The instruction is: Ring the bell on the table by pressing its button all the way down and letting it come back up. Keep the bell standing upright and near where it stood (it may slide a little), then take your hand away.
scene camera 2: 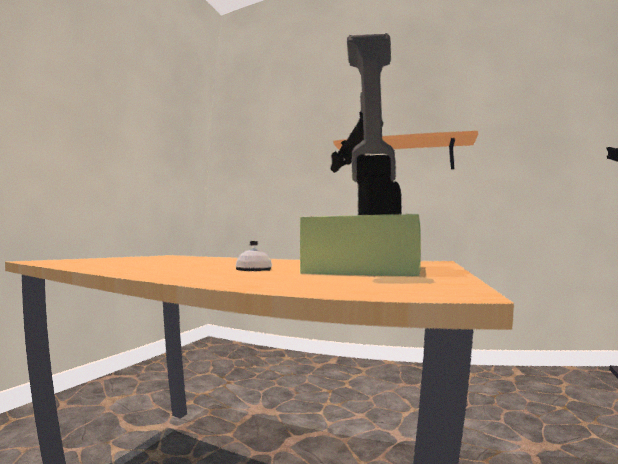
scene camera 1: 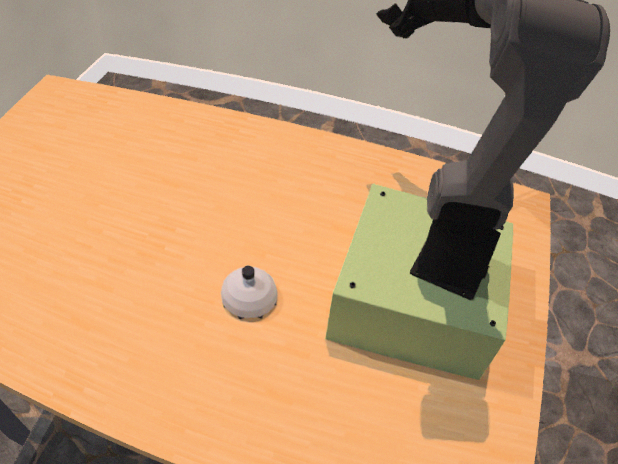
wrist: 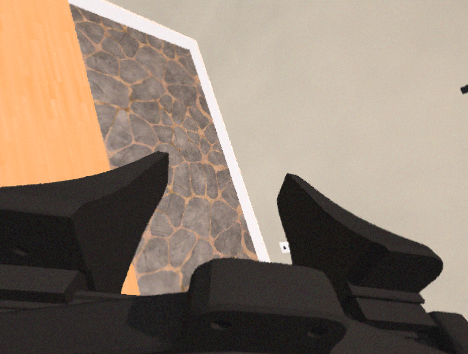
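A silver-white dome bell [scene camera 1: 249, 295] [scene camera 2: 253, 261] stands upright on the wooden table [scene camera 1: 150, 200] [scene camera 2: 200, 285], left of the green box. Its black button [scene camera 1: 248, 272] [scene camera 2: 253, 243] stands up on its stem above the dome. My gripper [scene camera 1: 390, 23] [scene camera 2: 335, 162] [wrist: 226, 177] is open and empty, with its two black fingers wide apart in the wrist view. It is high above the table, well away from the bell, and nothing touches the button. The bell does not show in the wrist view.
A green box [scene camera 1: 415, 320] [scene camera 2: 360, 245] stands on the table right of the bell, with the arm's black base on top of it. A wooden shelf [scene camera 2: 430, 139] is on the wall behind the arm. The table's edge and stone floor [wrist: 190, 200] show in the wrist view.
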